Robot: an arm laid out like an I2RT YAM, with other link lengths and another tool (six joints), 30 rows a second.
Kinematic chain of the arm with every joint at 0, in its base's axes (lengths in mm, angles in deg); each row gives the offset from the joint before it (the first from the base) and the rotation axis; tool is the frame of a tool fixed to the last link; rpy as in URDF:
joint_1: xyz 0 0 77.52 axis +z
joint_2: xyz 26 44.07 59.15 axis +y
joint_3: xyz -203.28 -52.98 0 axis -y
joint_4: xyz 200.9 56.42 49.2 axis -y
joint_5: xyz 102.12 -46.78 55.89 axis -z
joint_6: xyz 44.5 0 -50.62 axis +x
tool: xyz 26 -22 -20 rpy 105.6 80.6 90
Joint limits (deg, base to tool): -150..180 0..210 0..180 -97..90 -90..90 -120..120
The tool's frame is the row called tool.
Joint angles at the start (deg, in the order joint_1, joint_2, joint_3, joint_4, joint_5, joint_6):
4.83 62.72 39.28 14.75 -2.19 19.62
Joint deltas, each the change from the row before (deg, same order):
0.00 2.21 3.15 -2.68 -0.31 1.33
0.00 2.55 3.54 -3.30 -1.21 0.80
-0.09 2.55 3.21 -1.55 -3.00 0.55
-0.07 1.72 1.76 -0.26 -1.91 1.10
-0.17 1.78 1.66 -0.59 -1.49 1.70
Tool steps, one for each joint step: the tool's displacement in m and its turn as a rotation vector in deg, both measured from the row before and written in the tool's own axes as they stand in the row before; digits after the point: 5 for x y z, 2 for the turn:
-0.00164 0.00329 0.00511 0.59 1.98 0.90
-0.00050 0.00382 0.00578 0.14 2.75 0.19
-0.00239 0.00678 0.00583 -2.02 2.36 0.02
-0.00117 0.00426 0.00433 -1.44 1.43 0.79
0.00019 0.00230 0.00479 -0.72 1.76 1.44

